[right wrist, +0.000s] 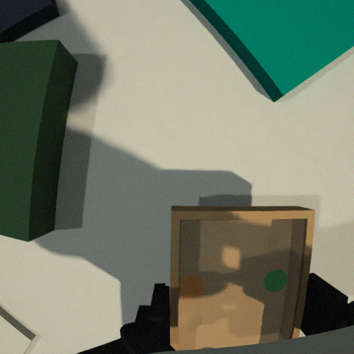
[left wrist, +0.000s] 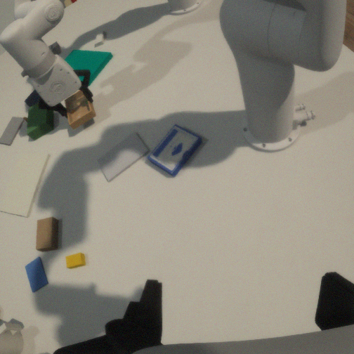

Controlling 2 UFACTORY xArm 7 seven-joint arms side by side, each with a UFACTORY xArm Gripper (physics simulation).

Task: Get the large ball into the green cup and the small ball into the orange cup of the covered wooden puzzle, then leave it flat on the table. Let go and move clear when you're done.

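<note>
The wooden puzzle [left wrist: 80,111] [right wrist: 215,320] is an open-looking tan box whose clear cover is hard to make out. In the right wrist view its orange cup [right wrist: 191,286] is at the left and its green cup [right wrist: 275,281] at the right. A small rounded shape shows at its near edge, cut off by the gripper body; I cannot tell either ball. My right gripper [right wrist: 236,305] is shut on the puzzle's two sides; the offset shadow shows it a little above the table. My left gripper [left wrist: 244,304] is open, empty and far from the puzzle.
A dark green block [left wrist: 40,121] [right wrist: 25,140] lies left of the puzzle, a teal slab [left wrist: 95,62] [right wrist: 290,45] beyond it. A blue-edged box [left wrist: 186,159], grey panel [left wrist: 122,157], brown block [left wrist: 47,234], yellow block [left wrist: 75,260] and blue slab [left wrist: 36,274] lie on the table.
</note>
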